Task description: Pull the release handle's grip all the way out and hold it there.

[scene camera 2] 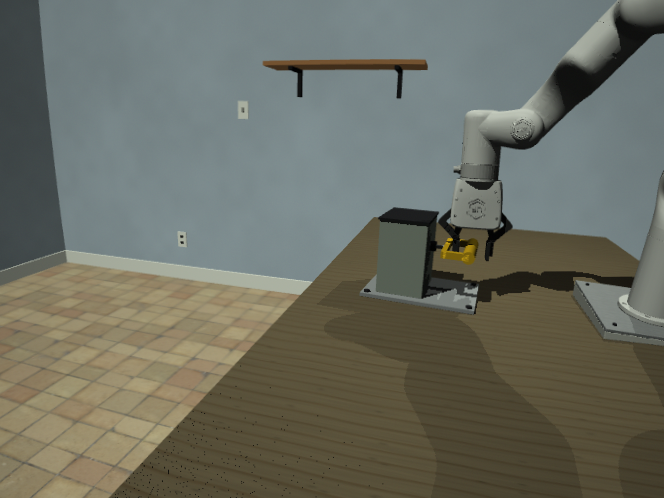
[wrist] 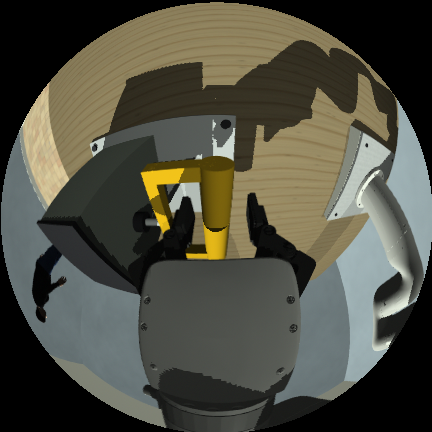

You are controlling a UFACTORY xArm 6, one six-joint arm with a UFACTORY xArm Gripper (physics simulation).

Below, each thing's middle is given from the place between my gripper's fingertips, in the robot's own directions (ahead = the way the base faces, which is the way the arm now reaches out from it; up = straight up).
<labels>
My hand is 100 mm short of the grey base plate (scene camera 2: 450, 295) and 80 mm above it.
</labels>
